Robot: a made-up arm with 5 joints. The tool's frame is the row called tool.
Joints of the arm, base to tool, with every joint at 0 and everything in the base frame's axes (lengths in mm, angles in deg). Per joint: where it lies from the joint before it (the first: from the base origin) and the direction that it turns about. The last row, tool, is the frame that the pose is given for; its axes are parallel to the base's.
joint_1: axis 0 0 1 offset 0.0 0.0 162.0
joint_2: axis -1 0 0 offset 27.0 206.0 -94.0
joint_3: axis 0 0 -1 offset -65.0 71.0 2.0
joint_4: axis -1 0 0 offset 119.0 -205.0 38.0
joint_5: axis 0 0 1 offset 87.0 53.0 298.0
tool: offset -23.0 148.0 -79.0
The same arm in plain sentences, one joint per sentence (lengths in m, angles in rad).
The arm has five revolute joints in a row. What follows holds with every joint at zero, and every direction is one of the base frame's. Joint 1 lies 0.162 m along +z from the base frame's origin and turns about +z. Joint 2 lies 0.027 m along +x and 0.206 m along +y and 0.094 m along -z from joint 1 and turns about -x. Joint 3 lies 0.065 m along -x and 0.071 m along +y and 0.002 m along +z from joint 2 and turns about -z. Joint 4 lies 0.119 m along +x and 0.205 m along -y and 0.038 m along +z from joint 3 and turns about -x. Joint 5 lies 0.087 m along +x and 0.053 m along +y and 0.298 m along +z from joint 4 and turns about +z. The tool frame, which is the frame that the pose is given for, lies 0.023 m along -x and 0.148 m along +y and 0.079 m along -z from joint 5; its axes are parallel to the base frame's.
